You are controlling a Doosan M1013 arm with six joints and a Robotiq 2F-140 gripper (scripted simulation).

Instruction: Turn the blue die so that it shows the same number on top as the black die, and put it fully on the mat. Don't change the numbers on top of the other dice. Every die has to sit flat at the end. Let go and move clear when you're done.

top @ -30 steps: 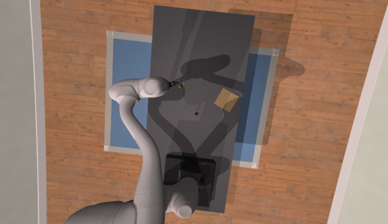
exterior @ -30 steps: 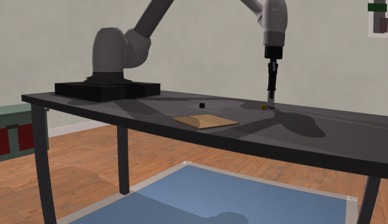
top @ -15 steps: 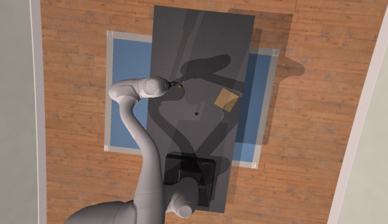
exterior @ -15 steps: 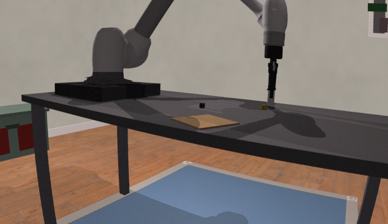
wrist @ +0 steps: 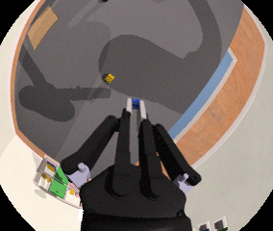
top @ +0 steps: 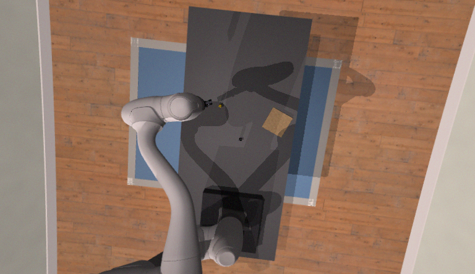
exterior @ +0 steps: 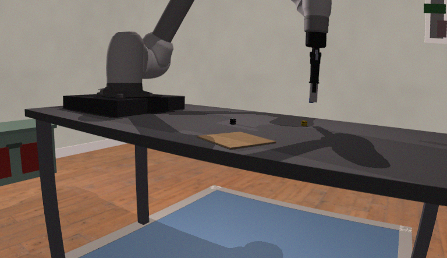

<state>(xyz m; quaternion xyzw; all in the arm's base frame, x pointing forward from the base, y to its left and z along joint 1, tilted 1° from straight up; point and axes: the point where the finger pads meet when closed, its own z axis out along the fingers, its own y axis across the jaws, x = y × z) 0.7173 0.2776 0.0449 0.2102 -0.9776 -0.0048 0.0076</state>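
Right now the tan mat is 3 cm behind my hand, 44 cm to the right of it and 11 cm below it. From my hand the other things lie so: yellow die: 8 cm to the right, 10 cm below; then blue die: 1 cm behind, 3 cm below; then black die: 18 cm behind, 24 cm to the right, 10 cm below.
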